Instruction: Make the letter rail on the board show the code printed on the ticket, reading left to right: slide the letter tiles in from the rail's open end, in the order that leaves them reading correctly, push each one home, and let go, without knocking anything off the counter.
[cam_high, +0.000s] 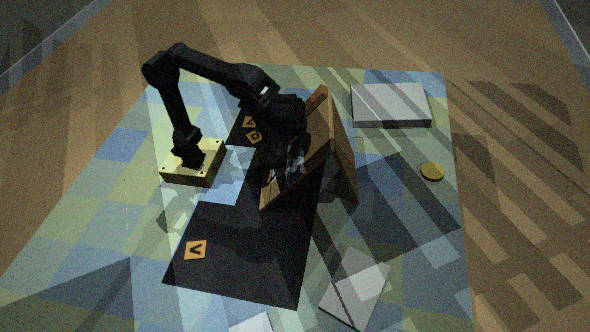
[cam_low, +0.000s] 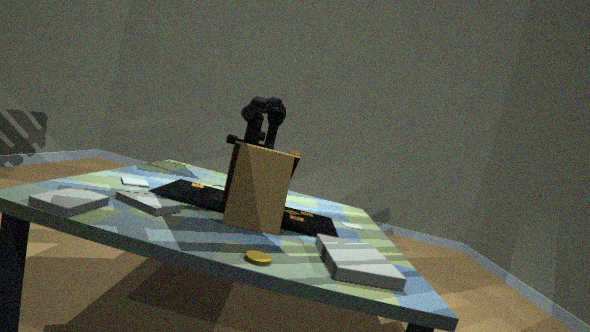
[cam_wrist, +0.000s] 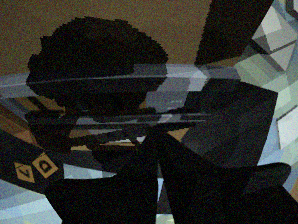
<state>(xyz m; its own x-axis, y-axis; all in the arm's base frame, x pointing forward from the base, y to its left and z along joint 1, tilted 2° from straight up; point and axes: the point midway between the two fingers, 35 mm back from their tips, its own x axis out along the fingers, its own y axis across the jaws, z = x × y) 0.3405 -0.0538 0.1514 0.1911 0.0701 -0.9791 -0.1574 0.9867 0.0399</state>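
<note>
Now: the j tile 40 mm to the left of my gripper tip, 20 mm below it and 20 mm ahead of it. From my gripper tip the other things lie so: v tile 240 mm behind, 230 mm to the right, 180 mm below; then white ticket 100 mm below, 40 mm to the left, 40 mm behind; then black mat 190 mm below, 140 mm behind, 50 mm to the left.
</note>
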